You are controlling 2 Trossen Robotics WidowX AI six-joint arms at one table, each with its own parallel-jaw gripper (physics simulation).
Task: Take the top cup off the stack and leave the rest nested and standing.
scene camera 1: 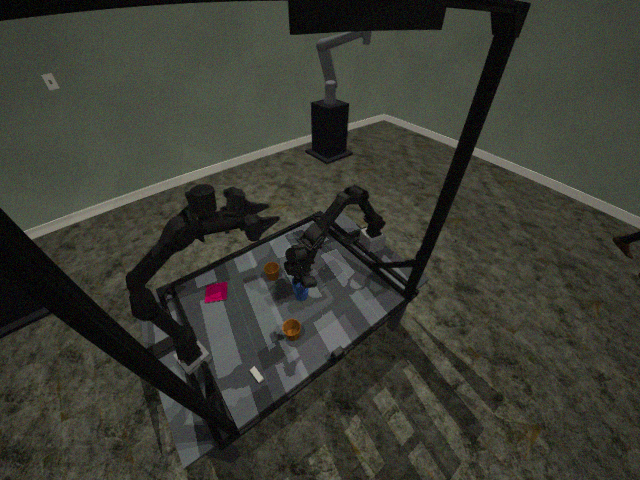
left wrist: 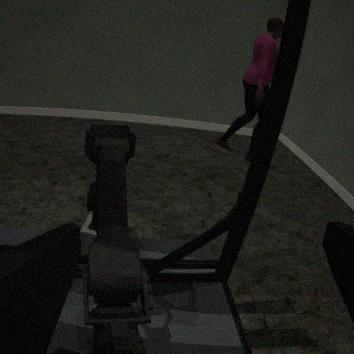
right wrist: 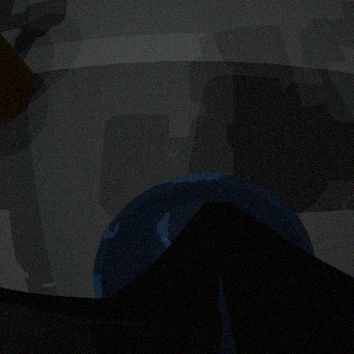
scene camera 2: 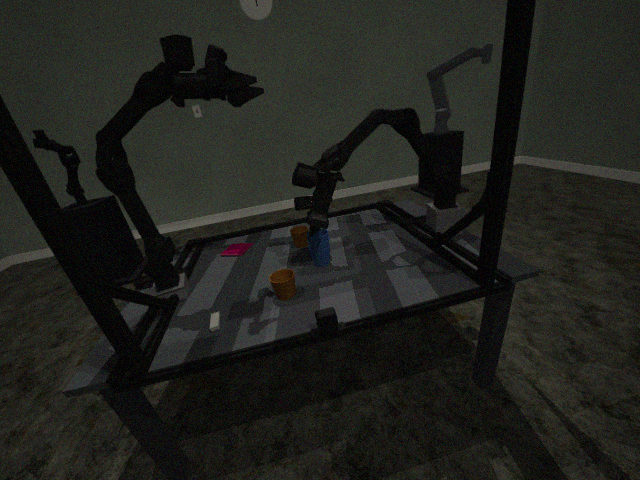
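Seen in the pictures: left gripper, fingertip midpoint: (scene camera 1: 273, 211) (left wrist: 205, 237) (scene camera 2: 260, 85); right gripper, fingertip midpoint: (scene camera 1: 295, 283) (right wrist: 215, 214) (scene camera 2: 310, 236); left arm's base, origin of the base link: (scene camera 1: 191, 354) (scene camera 2: 168, 284); right arm's base, origin of the base link: (scene camera 1: 373, 232) (scene camera 2: 445, 205).
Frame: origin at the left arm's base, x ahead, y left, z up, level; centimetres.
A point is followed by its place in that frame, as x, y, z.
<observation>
The blue cup stack (scene camera 1: 300, 290) (scene camera 2: 319, 250) stands upright near the middle of the table (scene camera 1: 223, 333) @(14.0, 0.3, -4.2); in the right wrist view (right wrist: 140, 228) @(46.7, -13.8, 4.0) its round mouth shows from above. My right gripper (scene camera 1: 301, 282) @(47.0, -10.9, 6.2) (scene camera 2: 317, 228) @(47.0, -10.9, 6.2) (right wrist: 215, 214) @(47.0, -10.9, 6.2) points straight down with its fingers shut together, the tips at the mouth of the top cup and nothing gripped between them. The near rim is hidden under the fingers. My left gripper (scene camera 1: 268, 214) @(39.8, -13.4, 50.7) (scene camera 2: 255, 86) @(39.8, -13.4, 50.7) (left wrist: 205, 237) @(39.8, -13.4, 50.7) is open and empty, held high above the table's far left side.
Two orange cups stand apart from the stack, one behind it (scene camera 1: 271, 270) @(49.8, 8.9, -2.8) (scene camera 2: 299, 235) @(47.3, 3.3, 1.3) (right wrist: 12, 81) and one in front (scene camera 1: 291, 329) @(33.8, -20.3, -3.8) (scene camera 2: 283, 284) @(32.0, -25.7, 1.7). A pink card (scene camera 1: 216, 291) @(24.4, 19.9, -3.4) (scene camera 2: 236, 249) @(24.0, 19.1, -3.4) and a white block (scene camera 1: 256, 374) @(12.1, -23.3, -3.1) (scene camera 2: 215, 320) @(12.4, -23.7, -3.0) lie to the left. A person (left wrist: 260, 70) walks behind the frame post (scene camera 1: 461, 152) @(78.3, -49.8, 66.7).
</observation>
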